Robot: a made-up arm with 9 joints. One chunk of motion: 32 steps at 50 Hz.
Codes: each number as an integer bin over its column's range. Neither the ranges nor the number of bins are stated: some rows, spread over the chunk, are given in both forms.
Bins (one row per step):
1: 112 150 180 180 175 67 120 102 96
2: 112 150 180 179 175 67 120 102 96
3: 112 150 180 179 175 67 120 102 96
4: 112 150 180 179 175 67 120 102 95
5: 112 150 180 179 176 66 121 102 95
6: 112 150 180 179 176 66 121 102 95
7: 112 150 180 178 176 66 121 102 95
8: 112 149 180 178 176 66 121 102 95
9: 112 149 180 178 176 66 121 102 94
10: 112 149 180 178 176 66 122 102 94
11: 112 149 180 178 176 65 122 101 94
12: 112 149 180 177 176 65 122 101 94
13: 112 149 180 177 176 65 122 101 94
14: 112 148 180 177 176 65 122 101 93
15: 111 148 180 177 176 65 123 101 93
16: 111 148 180 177 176 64 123 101 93
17: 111 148 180 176 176 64 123 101 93
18: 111 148 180 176 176 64 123 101 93
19: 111 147 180 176 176 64 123 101 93
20: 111 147 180 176 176 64 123 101 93
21: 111 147 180 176 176 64 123 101 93
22: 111 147 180 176 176 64 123 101 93
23: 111 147 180 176 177 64 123 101 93
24: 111 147 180 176 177 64 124 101 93
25: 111 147 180 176 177 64 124 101 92
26: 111 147 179 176 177 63 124 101 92
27: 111 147 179 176 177 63 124 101 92
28: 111 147 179 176 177 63 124 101 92
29: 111 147 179 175 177 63 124 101 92
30: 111 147 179 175 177 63 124 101 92
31: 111 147 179 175 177 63 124 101 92
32: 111 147 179 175 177 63 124 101 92
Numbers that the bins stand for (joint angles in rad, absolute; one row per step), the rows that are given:
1: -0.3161 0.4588 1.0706 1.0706 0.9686 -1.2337 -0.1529 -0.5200 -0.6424
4: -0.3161 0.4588 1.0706 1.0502 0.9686 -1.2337 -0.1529 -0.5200 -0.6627
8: -0.3161 0.4384 1.0706 1.0298 0.9890 -1.2541 -0.1325 -0.5200 -0.6627
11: -0.3161 0.4384 1.0706 1.0298 0.9890 -1.2745 -0.1122 -0.5404 -0.6831
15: -0.3365 0.4180 1.0706 1.0094 0.9890 -1.2745 -0.0918 -0.5404 -0.7035
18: -0.3365 0.4180 1.0706 0.9890 0.9890 -1.2949 -0.0918 -0.5404 -0.7035
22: -0.3365 0.3976 1.0706 0.9890 0.9890 -1.2949 -0.0918 -0.5404 -0.7035
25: -0.3365 0.3976 1.0706 0.9890 1.0094 -1.2949 -0.0714 -0.5404 -0.7239
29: -0.3365 0.3976 1.0502 0.9686 1.0094 -1.3153 -0.0714 -0.5404 -0.7239
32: -0.3365 0.3976 1.0502 0.9686 1.0094 -1.3153 -0.0714 -0.5404 -0.7239
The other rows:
2: -0.3161 0.4588 1.0706 1.0502 0.9686 -1.2337 -0.1529 -0.5200 -0.6424
3: -0.3161 0.4588 1.0706 1.0502 0.9686 -1.2337 -0.1529 -0.5200 -0.6424
5: -0.3161 0.4588 1.0706 1.0502 0.9890 -1.2541 -0.1325 -0.5200 -0.6627
6: -0.3161 0.4588 1.0706 1.0502 0.9890 -1.2541 -0.1325 -0.5200 -0.6627
7: -0.3161 0.4588 1.0706 1.0298 0.9890 -1.2541 -0.1325 -0.5200 -0.6627
9: -0.3161 0.4384 1.0706 1.0298 0.9890 -1.2541 -0.1325 -0.5200 -0.6831
10: -0.3161 0.4384 1.0706 1.0298 0.9890 -1.2541 -0.1122 -0.5200 -0.6831
12: -0.3161 0.4384 1.0706 1.0094 0.9890 -1.2745 -0.1122 -0.5404 -0.6831
13: -0.3161 0.4384 1.0706 1.0094 0.9890 -1.2745 -0.1122 -0.5404 -0.6831
14: -0.3161 0.4180 1.0706 1.0094 0.9890 -1.2745 -0.1122 -0.5404 -0.7035
16: -0.3365 0.4180 1.0706 1.0094 0.9890 -1.2949 -0.0918 -0.5404 -0.7035
17: -0.3365 0.4180 1.0706 0.9890 0.9890 -1.2949 -0.0918 -0.5404 -0.7035
19: -0.3365 0.3976 1.0706 0.9890 0.9890 -1.2949 -0.0918 -0.5404 -0.7035
20: -0.3365 0.3976 1.0706 0.9890 0.9890 -1.2949 -0.0918 -0.5404 -0.7035
21: -0.3365 0.3976 1.0706 0.9890 0.9890 -1.2949 -0.0918 -0.5404 -0.7035
23: -0.3365 0.3976 1.0706 0.9890 1.0094 -1.2949 -0.0918 -0.5404 -0.7035
24: -0.3365 0.3976 1.0706 0.9890 1.0094 -1.2949 -0.0714 -0.5404 -0.7035
26: -0.3365 0.3976 1.0502 0.9890 1.0094 -1.3153 -0.0714 -0.5404 -0.7239
27: -0.3365 0.3976 1.0502 0.9890 1.0094 -1.3153 -0.0714 -0.5404 -0.7239
28: -0.3365 0.3976 1.0502 0.9890 1.0094 -1.3153 -0.0714 -0.5404 -0.7239
30: -0.3365 0.3976 1.0502 0.9686 1.0094 -1.3153 -0.0714 -0.5404 -0.7239
31: -0.3365 0.3976 1.0502 0.9686 1.0094 -1.3153 -0.0714 -0.5404 -0.7239

